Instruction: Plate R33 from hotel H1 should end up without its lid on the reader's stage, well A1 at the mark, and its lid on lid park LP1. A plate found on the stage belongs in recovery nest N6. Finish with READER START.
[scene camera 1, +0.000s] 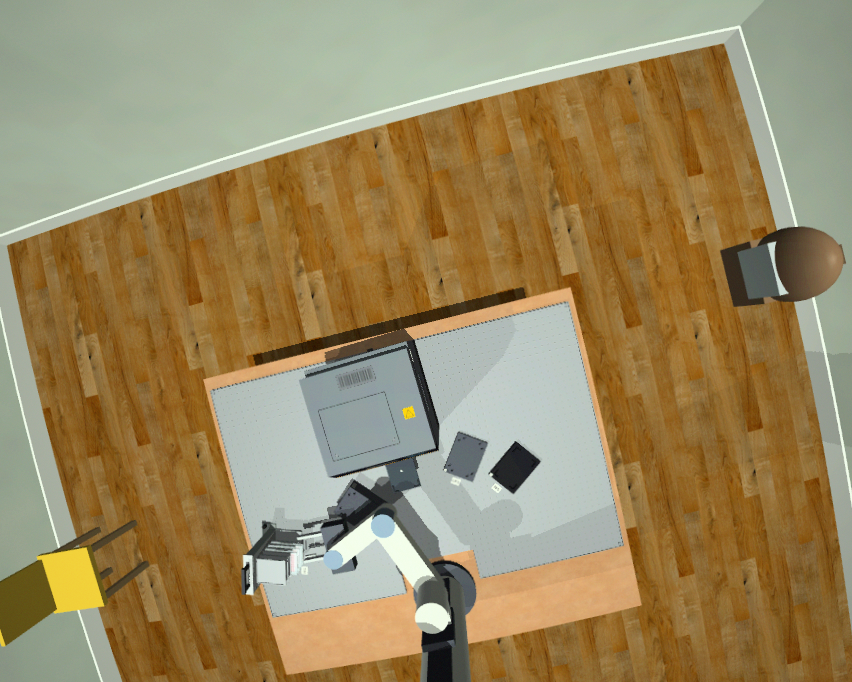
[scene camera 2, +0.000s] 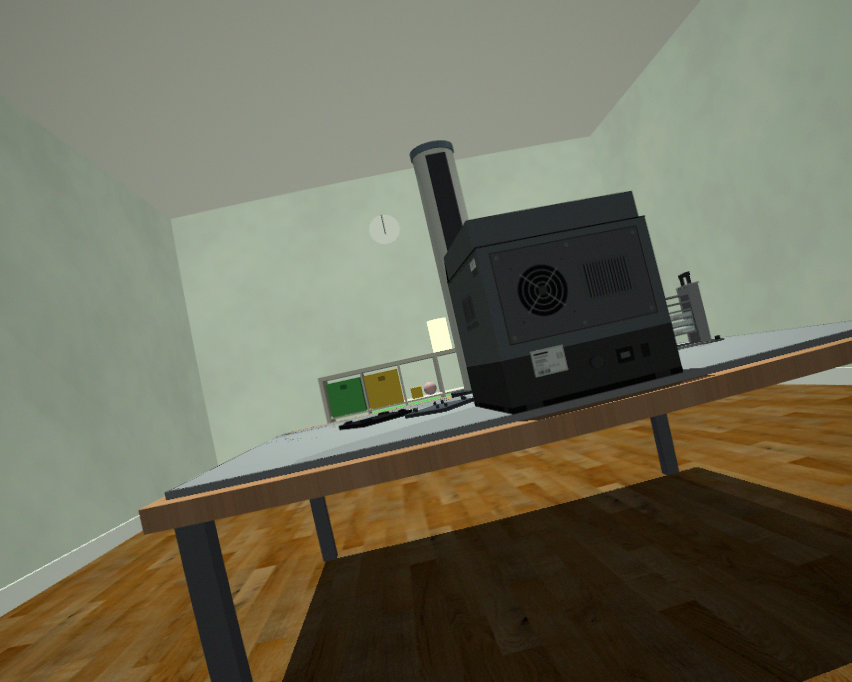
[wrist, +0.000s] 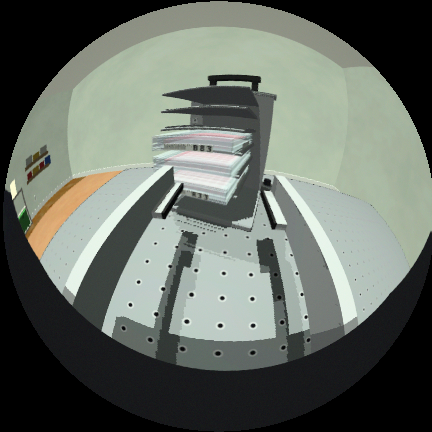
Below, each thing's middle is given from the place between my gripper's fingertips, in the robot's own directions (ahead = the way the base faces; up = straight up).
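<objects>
Taking the reader stage (scene camera 1: 400, 481) as my reference, I find my gripper 5 cm below it, 25 cm short of it and 46 cm to the left of it.
</objects>
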